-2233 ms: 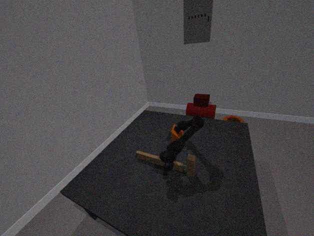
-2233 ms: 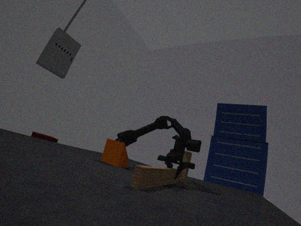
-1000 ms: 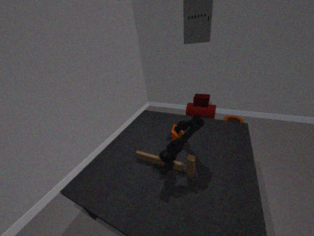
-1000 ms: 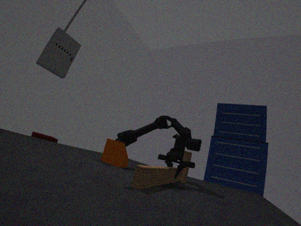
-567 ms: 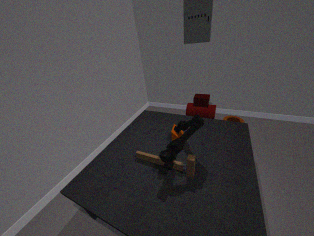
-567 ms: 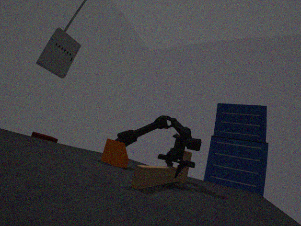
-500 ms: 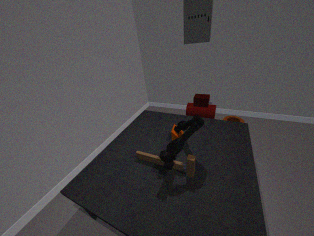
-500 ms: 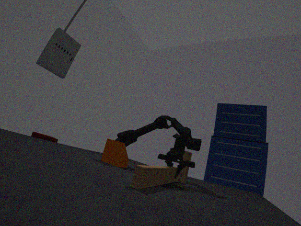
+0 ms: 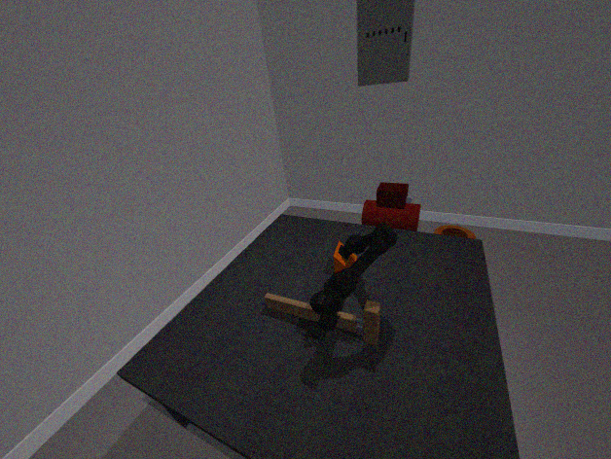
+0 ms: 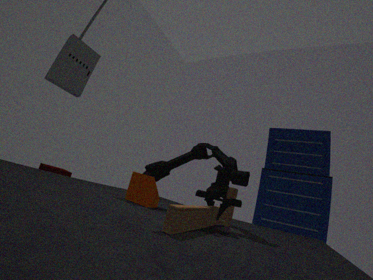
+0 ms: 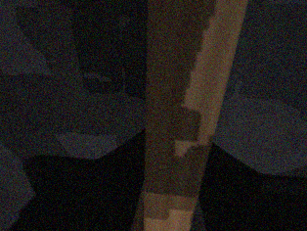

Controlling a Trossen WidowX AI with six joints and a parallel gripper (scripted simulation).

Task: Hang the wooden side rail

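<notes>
My gripper tip is now 140 mm to the right of the headboard post, 50 mm below it and 20 mm short of it.
</notes>
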